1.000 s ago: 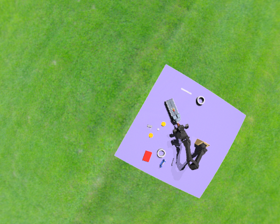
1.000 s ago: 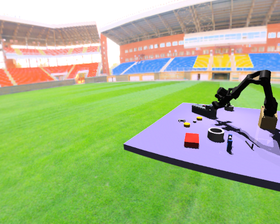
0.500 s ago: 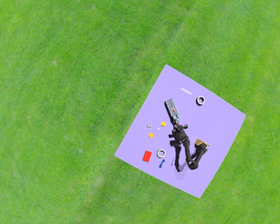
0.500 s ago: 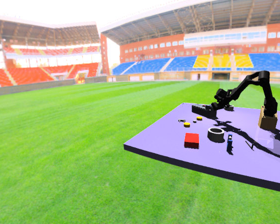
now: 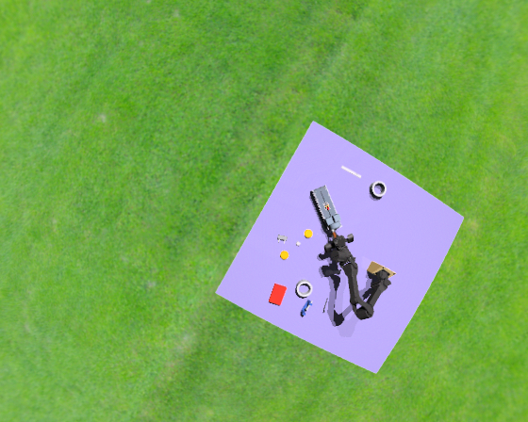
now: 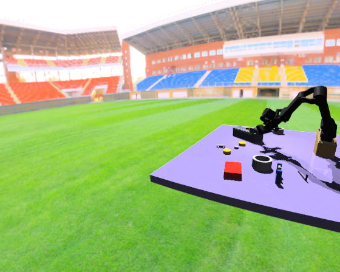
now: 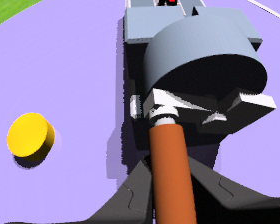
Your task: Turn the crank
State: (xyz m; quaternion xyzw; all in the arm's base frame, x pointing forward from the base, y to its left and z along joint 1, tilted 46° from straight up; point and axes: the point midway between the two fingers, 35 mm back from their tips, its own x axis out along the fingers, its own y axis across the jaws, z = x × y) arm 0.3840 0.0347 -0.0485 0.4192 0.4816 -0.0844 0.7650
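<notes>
Right now my gripper tip is 10 mm past the brown crank handle, 10 mm to the right of it and 30 mm below it. The rest, counted from my gripper tip: red pointer (110 mm ahead, 100 mm to the right, 10 mm above); then white bar (100 mm ahead, 410 mm to the right, 70 mm below); then small grey bracket (230 mm ahead, 210 mm to the left, 70 mm below).
</notes>
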